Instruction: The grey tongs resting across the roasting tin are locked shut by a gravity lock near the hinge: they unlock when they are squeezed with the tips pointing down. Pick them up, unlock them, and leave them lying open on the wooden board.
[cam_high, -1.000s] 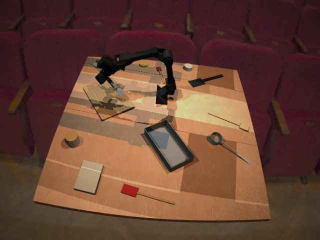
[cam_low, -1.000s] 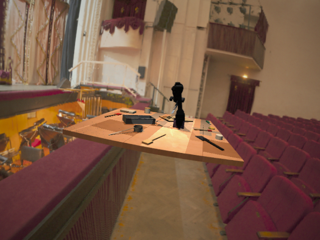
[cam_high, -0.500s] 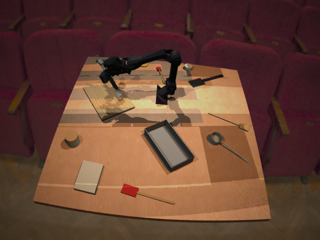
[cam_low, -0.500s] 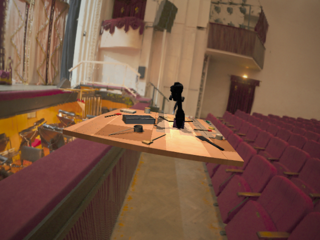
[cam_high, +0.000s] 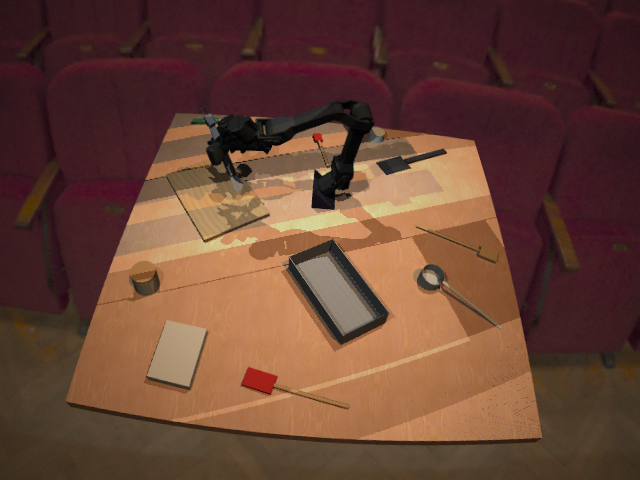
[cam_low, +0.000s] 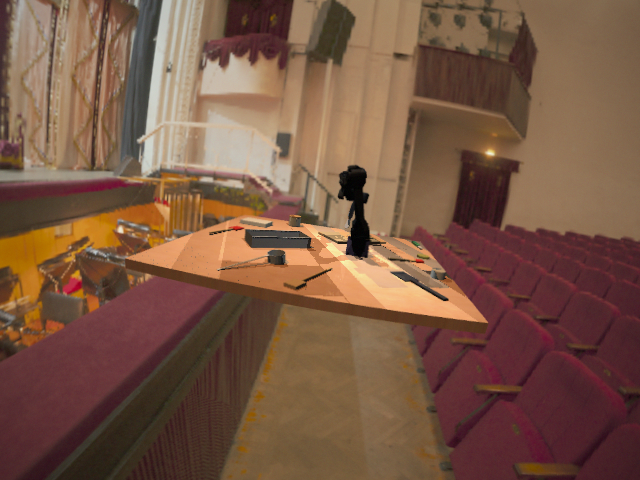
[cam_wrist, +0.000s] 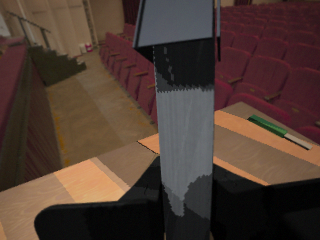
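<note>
Now: gripper tip 230 mm above the wooden board. Round my gripper tip: black spatula 240 mm behind, 730 mm to the left, 240 mm below; then white block 620 mm ahead, 30 mm to the right, 230 mm below; then red spatula 700 mm ahead, 260 mm to the left, 230 mm below.
</note>
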